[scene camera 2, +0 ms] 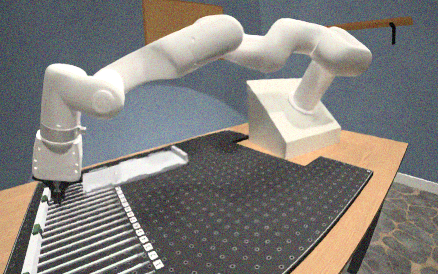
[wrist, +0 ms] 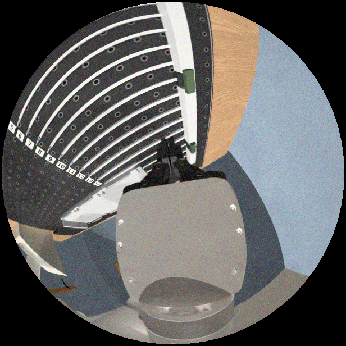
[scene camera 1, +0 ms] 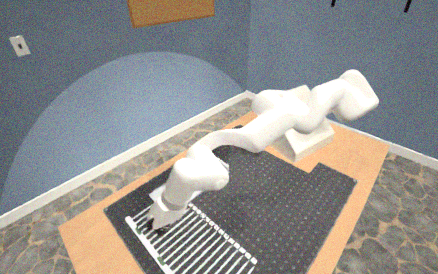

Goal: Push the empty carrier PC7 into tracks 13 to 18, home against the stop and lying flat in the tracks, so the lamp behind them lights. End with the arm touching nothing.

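Seen in the pictures: gripper, fingertip midpoint: point(scene camera 2: 58, 200) point(scene camera 1: 158, 231); arm's base at its link origin: point(scene camera 2: 302, 103).
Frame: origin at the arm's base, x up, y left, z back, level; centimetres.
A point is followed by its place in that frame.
The carrier PC7 point(scene camera 1: 157, 193) @[y -16.4, x -12.4, z -74.9 cm] point(scene camera 2: 135, 170) @[y -10.4, x -12.4, z -61.2 cm] point(wrist: 107, 199) is a long, pale, flat tray with a raised far end. Its front end lies by the numbered entrance of the highest tracks; the rest extends back over the black board. The arm hides much of it in scene camera 1. White track rails point(wrist: 167, 64) run to a white stop rail point(scene camera 1: 150, 247) @[y 1.7, x -11.9, z -86.8 cm] point(scene camera 2: 34, 245) @[y 12.4, x -11.9, z -85.6 cm] point(wrist: 175, 30). My gripper point(scene camera 1: 159, 229) @[y -0.5, x -10.5, z -82.4 cm] point(scene camera 2: 58, 201) @[y -0.5, x -10.5, z -82.4 cm] point(wrist: 168, 145) is shut and empty, low over the highest tracks, between the carrier's front and the stop rail. I cannot tell whether its tips touch anything.
Dark green blocks point(scene camera 1: 161, 261) @[y 8.0, x -11.3, z -86.2 cm] point(scene camera 2: 37, 229) @[y 8.1, x -11.4, z -85.8 cm] point(wrist: 188, 81) sit along the stop rail. Number labels point(scene camera 2: 135, 226) @[y 13.8, x -13.4, z -66.3 cm] point(wrist: 61, 165) mark the track entrances. The perforated black board point(scene camera 1: 300, 215) @[y 25.7, x -13.4, z -41.5 cm] point(scene camera 2: 280, 210) @[y 26.0, x -13.5, z -40.6 cm] lies on the wooden table point(scene camera 1: 367, 160) @[y 31.2, x -14.8, z 8.7 cm] point(scene camera 2: 387, 160) @[y 33.5, x -14.8, z 4.9 cm]. The robot's white base point(scene camera 1: 312, 142) @[y 9.4, x -8.0, z -7.2 cm] point(scene camera 2: 267, 117) @[y -1.4, x -2.8, z -17.8 cm] stands at the back.
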